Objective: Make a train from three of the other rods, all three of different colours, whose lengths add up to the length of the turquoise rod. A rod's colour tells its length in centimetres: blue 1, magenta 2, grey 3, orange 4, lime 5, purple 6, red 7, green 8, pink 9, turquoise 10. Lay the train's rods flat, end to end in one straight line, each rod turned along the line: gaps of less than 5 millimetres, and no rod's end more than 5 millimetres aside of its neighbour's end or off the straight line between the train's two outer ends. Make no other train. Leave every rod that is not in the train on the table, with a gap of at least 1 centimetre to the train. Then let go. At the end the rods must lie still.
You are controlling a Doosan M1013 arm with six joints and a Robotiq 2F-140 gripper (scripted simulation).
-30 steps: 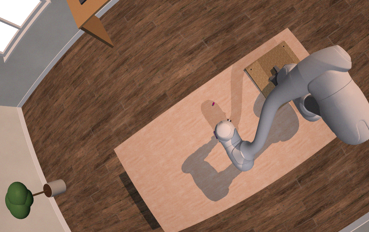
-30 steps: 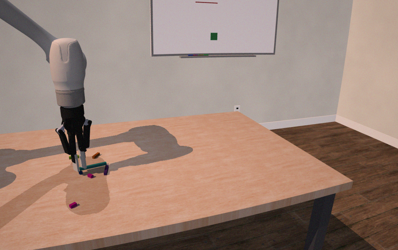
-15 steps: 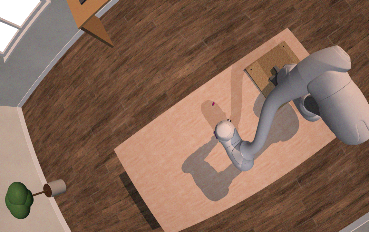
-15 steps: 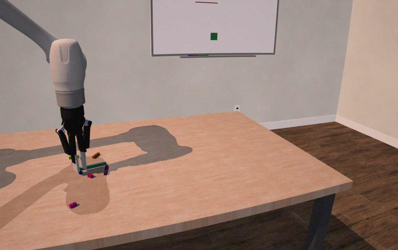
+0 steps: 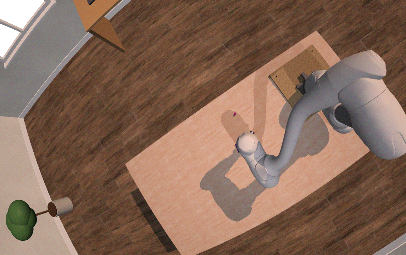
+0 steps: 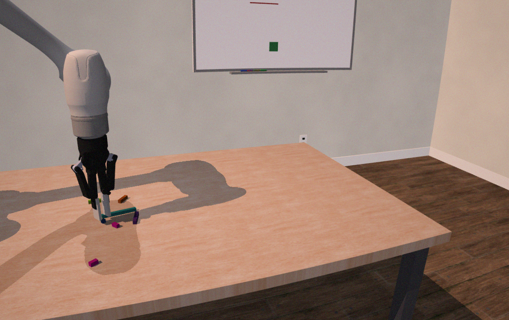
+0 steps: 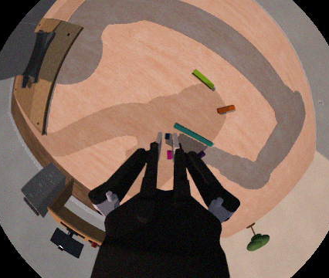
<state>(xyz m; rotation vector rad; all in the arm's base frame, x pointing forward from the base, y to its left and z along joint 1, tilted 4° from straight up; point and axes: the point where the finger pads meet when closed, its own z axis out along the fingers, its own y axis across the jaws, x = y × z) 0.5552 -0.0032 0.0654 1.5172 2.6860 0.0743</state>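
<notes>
Now: hand 5 cm above the blue rod. From my hand the other things lie so: purple rod 9 cm ahead, 5 cm below, 1 cm to the right; turquoise rod 5 cm below, 5 cm ahead, 4 cm to the left; lime rod 14 cm to the left, 5 cm below, 1 cm behind.
</notes>
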